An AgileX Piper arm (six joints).
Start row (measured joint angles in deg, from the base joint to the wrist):
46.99 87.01 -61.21 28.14 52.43 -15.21
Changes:
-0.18 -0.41 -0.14 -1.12 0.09 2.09
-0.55 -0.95 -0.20 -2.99 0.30 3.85
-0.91 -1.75 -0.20 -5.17 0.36 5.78
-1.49 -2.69 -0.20 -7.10 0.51 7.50
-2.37 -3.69 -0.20 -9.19 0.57 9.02
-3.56 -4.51 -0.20 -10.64 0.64 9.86
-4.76 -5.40 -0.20 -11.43 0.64 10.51
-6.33 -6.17 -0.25 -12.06 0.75 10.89
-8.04 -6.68 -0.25 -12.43 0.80 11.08
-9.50 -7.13 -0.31 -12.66 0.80 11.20
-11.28 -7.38 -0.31 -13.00 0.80 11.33
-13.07 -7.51 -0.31 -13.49 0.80 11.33
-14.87 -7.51 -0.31 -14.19 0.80 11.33
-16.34 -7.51 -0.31 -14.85 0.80 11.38
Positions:
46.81 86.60 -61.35 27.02 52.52 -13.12
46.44 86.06 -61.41 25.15 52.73 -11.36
46.08 85.26 -61.41 22.97 52.79 -9.43
45.50 84.32 -61.41 21.04 52.94 -7.71
44.62 83.32 -61.41 18.95 53.00 -6.19
43.43 82.50 -61.41 17.50 53.07 -5.35
42.23 81.61 -61.41 16.71 53.07 -4.70
40.66 80.84 -61.46 16.08 53.18 -4.32
38.95 80.33 -61.46 15.71 53.23 -4.13
37.49 79.88 -61.52 15.48 53.23 -4.01
35.71 79.63 -61.52 15.14 53.23 -3.88
33.92 79.50 -61.52 14.65 53.23 -3.88
32.12 79.50 -61.52 13.95 53.23 -3.88
30.65 79.50 -61.52 13.29 53.23 -3.83

